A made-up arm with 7 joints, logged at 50 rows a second.
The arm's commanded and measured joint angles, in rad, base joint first. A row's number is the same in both.
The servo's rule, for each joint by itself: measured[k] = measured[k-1] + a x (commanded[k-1-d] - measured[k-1]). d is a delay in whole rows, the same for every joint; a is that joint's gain. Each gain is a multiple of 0.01, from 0.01 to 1. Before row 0 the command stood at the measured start. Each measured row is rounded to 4 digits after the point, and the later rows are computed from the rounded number. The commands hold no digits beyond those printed.
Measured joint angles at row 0:
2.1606 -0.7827 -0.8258 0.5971 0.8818 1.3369 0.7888
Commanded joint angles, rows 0 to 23:
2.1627 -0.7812 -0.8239 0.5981 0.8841 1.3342 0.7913
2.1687 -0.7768 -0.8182 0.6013 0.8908 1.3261 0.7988
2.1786 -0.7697 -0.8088 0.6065 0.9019 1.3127 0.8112
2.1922 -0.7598 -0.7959 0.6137 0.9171 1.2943 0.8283
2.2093 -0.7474 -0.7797 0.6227 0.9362 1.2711 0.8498
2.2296 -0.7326 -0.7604 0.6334 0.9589 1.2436 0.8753
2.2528 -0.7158 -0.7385 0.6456 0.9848 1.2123 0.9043
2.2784 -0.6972 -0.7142 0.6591 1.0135 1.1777 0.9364
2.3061 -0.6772 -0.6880 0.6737 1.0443 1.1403 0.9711
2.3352 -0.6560 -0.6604 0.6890 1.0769 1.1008 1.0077
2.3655 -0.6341 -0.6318 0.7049 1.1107 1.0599 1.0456
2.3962 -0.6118 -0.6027 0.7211 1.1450 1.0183 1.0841
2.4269 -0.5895 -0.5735 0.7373 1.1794 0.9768 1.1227
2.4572 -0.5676 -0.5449 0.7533 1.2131 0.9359 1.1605
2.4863 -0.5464 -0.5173 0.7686 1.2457 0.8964 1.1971
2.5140 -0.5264 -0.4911 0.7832 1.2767 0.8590 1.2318
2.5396 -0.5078 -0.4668 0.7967 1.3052 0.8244 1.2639
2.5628 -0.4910 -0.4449 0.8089 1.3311 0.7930 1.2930
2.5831 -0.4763 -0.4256 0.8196 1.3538 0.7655 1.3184
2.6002 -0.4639 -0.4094 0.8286 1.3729 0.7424 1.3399
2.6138 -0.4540 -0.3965 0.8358 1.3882 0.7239 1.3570
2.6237 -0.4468 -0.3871 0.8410 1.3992 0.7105 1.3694
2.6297 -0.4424 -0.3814 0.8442 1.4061 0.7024 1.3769
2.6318 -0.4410 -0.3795 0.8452 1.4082 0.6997 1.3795
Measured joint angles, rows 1 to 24:
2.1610 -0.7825 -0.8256 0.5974 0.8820 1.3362 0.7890
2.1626 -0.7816 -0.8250 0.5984 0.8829 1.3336 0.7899
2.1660 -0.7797 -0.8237 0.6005 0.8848 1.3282 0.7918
2.1715 -0.7765 -0.8215 0.6039 0.8880 1.3194 0.7951
2.1794 -0.7718 -0.8182 0.6088 0.8928 1.3068 0.8000
2.1899 -0.7655 -0.8136 0.6152 0.8994 1.2904 0.8068
2.2031 -0.7575 -0.8076 0.6231 0.9079 1.2701 0.8156
2.2189 -0.7479 -0.8001 0.6325 0.9185 1.2461 0.8265
2.2372 -0.7366 -0.7911 0.6432 0.9311 1.2186 0.8395
2.2578 -0.7237 -0.7806 0.6551 0.9457 1.1880 0.8546
2.2804 -0.7094 -0.7687 0.6680 0.9622 1.1547 0.8718
2.3047 -0.6938 -0.7554 0.6818 0.9805 1.1192 0.8909
2.3304 -0.6771 -0.7408 0.6962 1.0004 1.0822 0.9118
2.3570 -0.6596 -0.7251 0.7110 1.0217 1.0442 0.9342
2.3842 -0.6415 -0.7085 0.7260 1.0441 1.0058 0.9579
2.4115 -0.6231 -0.6911 0.7409 1.0674 0.9676 0.9826
2.4384 -0.6047 -0.6732 0.7554 1.0912 0.9304 1.0079
2.4645 -0.5865 -0.6549 0.7693 1.1152 0.8947 1.0336
2.4894 -0.5689 -0.6366 0.7824 1.1391 0.8611 1.0592
2.5127 -0.5521 -0.6184 0.7944 1.1625 0.8302 1.0845
2.5339 -0.5364 -0.6006 0.8052 1.1851 0.8026 1.1090
2.5528 -0.5221 -0.5835 0.8145 1.2065 0.7787 1.1324
2.5689 -0.5093 -0.5673 0.8222 1.2265 0.7589 1.1544
2.5821 -0.4984 -0.5523 0.8282 1.2447 0.7435 1.1747
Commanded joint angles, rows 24 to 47:
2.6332 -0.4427 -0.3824 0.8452 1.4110 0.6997 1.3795
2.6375 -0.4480 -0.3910 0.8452 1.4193 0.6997 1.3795
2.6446 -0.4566 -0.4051 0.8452 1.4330 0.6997 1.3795
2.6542 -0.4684 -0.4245 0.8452 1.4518 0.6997 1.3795
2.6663 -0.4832 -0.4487 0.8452 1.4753 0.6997 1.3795
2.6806 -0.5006 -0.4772 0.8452 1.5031 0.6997 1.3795
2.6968 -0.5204 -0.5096 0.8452 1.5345 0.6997 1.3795
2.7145 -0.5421 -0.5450 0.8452 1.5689 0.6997 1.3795
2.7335 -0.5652 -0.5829 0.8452 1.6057 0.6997 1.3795
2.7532 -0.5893 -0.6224 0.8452 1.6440 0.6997 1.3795
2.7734 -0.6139 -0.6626 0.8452 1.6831 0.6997 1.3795
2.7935 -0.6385 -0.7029 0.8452 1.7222 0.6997 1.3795
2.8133 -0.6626 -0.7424 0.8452 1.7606 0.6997 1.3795
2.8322 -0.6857 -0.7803 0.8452 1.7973 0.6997 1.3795
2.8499 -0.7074 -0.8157 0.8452 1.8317 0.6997 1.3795
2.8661 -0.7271 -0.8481 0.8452 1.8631 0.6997 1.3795
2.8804 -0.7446 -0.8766 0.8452 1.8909 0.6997 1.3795
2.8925 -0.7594 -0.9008 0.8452 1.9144 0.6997 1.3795
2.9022 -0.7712 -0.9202 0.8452 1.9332 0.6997 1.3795
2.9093 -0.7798 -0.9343 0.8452 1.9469 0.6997 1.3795
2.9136 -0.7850 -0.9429 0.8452 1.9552 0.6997 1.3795
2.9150 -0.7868 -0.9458 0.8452 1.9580 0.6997 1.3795
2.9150 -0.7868 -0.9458 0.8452 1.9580 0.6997 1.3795
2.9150 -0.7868 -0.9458 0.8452 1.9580 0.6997 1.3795
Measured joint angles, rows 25 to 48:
2.5928 -0.4895 -0.5387 0.8326 1.2613 0.7321 1.1931
2.6022 -0.4829 -0.5269 0.8359 1.2771 0.7237 1.2099
2.6111 -0.4787 -0.5172 0.8383 1.2927 0.7175 1.2252
2.6202 -0.4771 -0.5098 0.8401 1.3086 0.7129 1.2391
2.6299 -0.4781 -0.5049 0.8414 1.3253 0.7095 1.2517
2.6405 -0.4817 -0.5027 0.8424 1.3431 0.7070 1.2632
2.6523 -0.4879 -0.5033 0.8431 1.3622 0.7051 1.2737
2.6654 -0.4966 -0.5066 0.8436 1.3829 0.7037 1.2832
2.6797 -0.5076 -0.5127 0.8440 1.4052 0.7027 1.2919
2.6951 -0.5207 -0.5215 0.8443 1.4291 0.7019 1.2998
2.7115 -0.5356 -0.5328 0.8445 1.4545 0.7013 1.3070
2.7287 -0.5521 -0.5464 0.8447 1.4813 0.7009 1.3135
2.7465 -0.5698 -0.5621 0.8448 1.5092 0.7006 1.3194
2.7645 -0.5883 -0.5796 0.8449 1.5380 0.7004 1.3248
2.7824 -0.6074 -0.5985 0.8450 1.5674 0.7002 1.3297
2.8000 -0.6266 -0.6185 0.8451 1.5970 0.7001 1.3342
2.8169 -0.6455 -0.6391 0.8451 1.6264 0.7000 1.3383
2.8328 -0.6637 -0.6600 0.8451 1.6552 0.6999 1.3420
2.8474 -0.6809 -0.6808 0.8451 1.6830 0.6998 1.3454
2.8604 -0.6967 -0.7011 0.8451 1.7094 0.6998 1.3485
2.8716 -0.7108 -0.7204 0.8451 1.7340 0.6998 1.3513
2.8807 -0.7230 -0.7384 0.8451 1.7564 0.6998 1.3538
2.8879 -0.7332 -0.7550 0.8451 1.7766 0.6998 1.3561
2.8936 -0.7418 -0.7703 0.8451 1.7947 0.6998 1.3582

